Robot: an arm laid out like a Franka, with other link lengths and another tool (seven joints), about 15 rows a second.
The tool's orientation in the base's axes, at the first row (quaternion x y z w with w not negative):
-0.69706 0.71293 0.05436 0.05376
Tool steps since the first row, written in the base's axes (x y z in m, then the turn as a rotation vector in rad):
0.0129 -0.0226 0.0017 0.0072 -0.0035 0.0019
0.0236 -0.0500 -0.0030 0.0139 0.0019 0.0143
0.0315 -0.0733 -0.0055 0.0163 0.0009 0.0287
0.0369 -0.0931 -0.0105 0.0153 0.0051 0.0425
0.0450 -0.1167 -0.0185 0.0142 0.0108 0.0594
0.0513 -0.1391 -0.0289 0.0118 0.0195 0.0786
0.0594 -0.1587 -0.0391 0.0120 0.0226 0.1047
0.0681 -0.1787 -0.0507 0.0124 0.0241 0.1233
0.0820 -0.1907 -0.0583 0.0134 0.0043 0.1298
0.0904 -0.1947 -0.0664 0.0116 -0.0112 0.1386
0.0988 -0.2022 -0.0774 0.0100 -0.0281 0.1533
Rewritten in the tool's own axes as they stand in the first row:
0.0218 -0.0134 -0.0051 0.0030 -0.0073 -0.0024
0.0493 -0.0247 -0.0046 -0.0044 -0.0138 -0.0138
0.0726 -0.0331 -0.0057 -0.0056 -0.0162 -0.0282
0.0928 -0.0390 -0.0038 -0.0119 -0.0151 -0.0412
0.1171 -0.0476 0.0005 -0.0200 -0.0138 -0.0570
0.1407 -0.0545 0.0074 -0.0315 -0.0112 -0.0747
0.1614 -0.0630 0.0145 -0.0386 -0.0112 -0.1000
0.1828 -0.0722 0.0229 -0.0429 -0.0115 -0.1182
0.1955 -0.0864 0.0286 -0.0243 -0.0130 -0.1276
0.2005 -0.0949 0.0360 -0.0103 -0.0115 -0.1387
0.2094 -0.1035 0.0458 0.0042 -0.0102 -0.1558

